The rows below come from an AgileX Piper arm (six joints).
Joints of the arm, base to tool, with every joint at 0 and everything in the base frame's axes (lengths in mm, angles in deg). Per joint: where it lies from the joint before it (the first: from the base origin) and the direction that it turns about. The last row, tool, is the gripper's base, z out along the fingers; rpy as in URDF.
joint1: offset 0.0 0.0 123.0 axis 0 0 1
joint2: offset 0.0 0.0 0.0 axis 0 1 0
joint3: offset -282.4 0.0 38.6 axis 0 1 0
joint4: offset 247.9 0.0 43.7 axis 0.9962 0 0.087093
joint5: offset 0.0 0.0 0.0 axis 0 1 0
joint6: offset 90.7 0.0 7.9 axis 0.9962 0 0.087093
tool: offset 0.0 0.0 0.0 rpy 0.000 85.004 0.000
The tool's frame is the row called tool.
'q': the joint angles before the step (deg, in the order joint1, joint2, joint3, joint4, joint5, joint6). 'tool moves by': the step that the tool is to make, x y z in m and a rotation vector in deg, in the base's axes. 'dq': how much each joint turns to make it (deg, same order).
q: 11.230 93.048 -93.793 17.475 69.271 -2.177
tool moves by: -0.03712 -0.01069 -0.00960 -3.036 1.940 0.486
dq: 0.001 -7.449 10.085 -2.292 0.056 -0.745
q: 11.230 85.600 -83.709 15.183 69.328 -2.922
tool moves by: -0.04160 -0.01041 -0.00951 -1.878 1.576 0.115
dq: -0.001 -8.250 9.911 -1.489 0.287 -0.116
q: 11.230 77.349 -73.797 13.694 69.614 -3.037
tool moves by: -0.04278 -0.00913 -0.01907 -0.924 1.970 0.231
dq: 0.000 -8.478 11.000 -0.401 -0.344 -0.343
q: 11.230 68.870 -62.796 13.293 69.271 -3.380
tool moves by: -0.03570 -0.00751 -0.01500 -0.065 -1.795 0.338
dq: -0.001 -8.250 9.053 -0.058 -2.407 -0.975
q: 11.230 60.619 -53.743 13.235 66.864 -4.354
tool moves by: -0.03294 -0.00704 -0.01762 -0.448 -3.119 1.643
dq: 0.002 -8.366 8.594 -0.058 -2.750 -2.519
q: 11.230 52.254 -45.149 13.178 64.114 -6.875
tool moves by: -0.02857 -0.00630 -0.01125 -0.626 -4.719 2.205
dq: -0.001 -8.308 6.189 -0.229 -1.834 -2.981
